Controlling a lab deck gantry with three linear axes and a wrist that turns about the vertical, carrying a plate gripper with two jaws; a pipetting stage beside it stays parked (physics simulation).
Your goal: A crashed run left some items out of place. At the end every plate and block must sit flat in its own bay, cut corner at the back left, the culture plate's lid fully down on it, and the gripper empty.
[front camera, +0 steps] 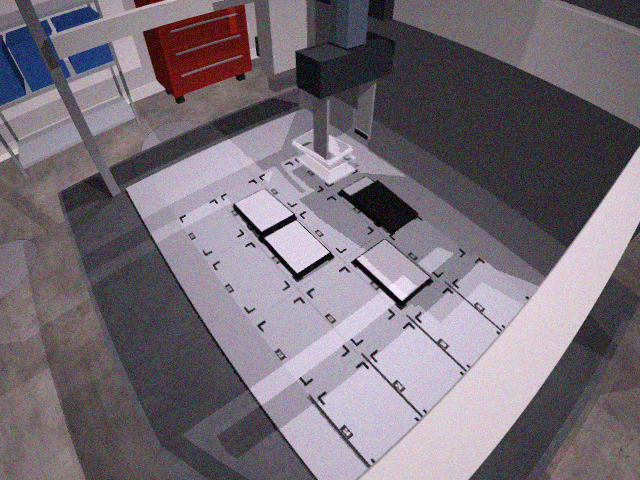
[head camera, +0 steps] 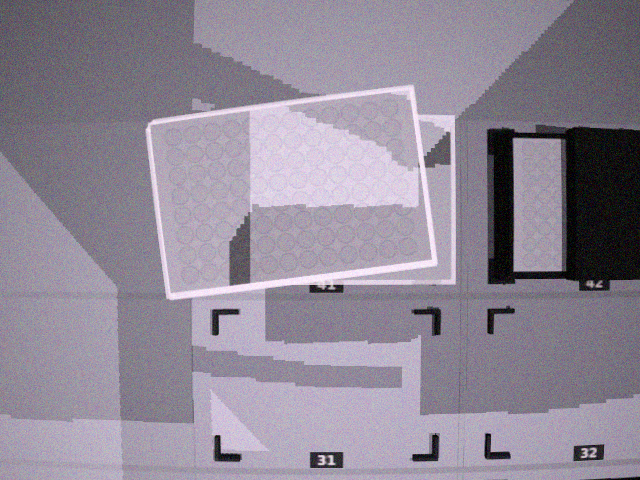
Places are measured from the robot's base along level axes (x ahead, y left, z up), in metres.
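Pixels of known places: gripper, fingertip midpoint: [front camera: 342, 144]; robot's base, origin of the base link: [front camera: 181, 218].
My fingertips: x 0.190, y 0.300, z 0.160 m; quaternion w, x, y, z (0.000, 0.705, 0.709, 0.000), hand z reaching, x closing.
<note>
For each thing: its top centre in the pictures, then the offset to it from my fingertips.
- culture plate, middle of its top: [head camera: 327, 199] [front camera: 325, 151] 0.126 m back, 0.064 m left, 0.118 m down
- black block, middle of its top: [front camera: 384, 202] 0.074 m ahead, 0.064 m left, 0.138 m down
- white-topped plate, middle of its top: [head camera: 611, 205] [front camera: 372, 196] 0.038 m ahead, 0.064 m left, 0.145 m down
The culture plate [front camera: 336, 174] [head camera: 439, 206] stands at bay 41. Its pale lid [front camera: 343, 146] [head camera: 330, 180] rests askew over it, turned and shifted left, leaving the plate's right edge uncovered. My gripper [front camera: 342, 144] is at the lid, its jaws wide apart and open; the jaws do not show in the head view. At bay 42, a black block [front camera: 385, 204] [head camera: 607, 201] lies over a white-topped plate [front camera: 360, 184] [head camera: 537, 206], shifted right; a white strip shows. White-topped plates [front camera: 263, 209] [front camera: 297, 246] stand end to end at bays 21 and 22. Another plate [front camera: 390, 268] stands at bay 33.
Black corner marks and number labels [head camera: 326, 459] [head camera: 588, 453] mark the bays on the deck. A pale beam [front camera: 558, 330] crosses the front right of the front view. A red drawer cabinet [front camera: 201, 51] and a rack with blue bins stand behind the deck.
</note>
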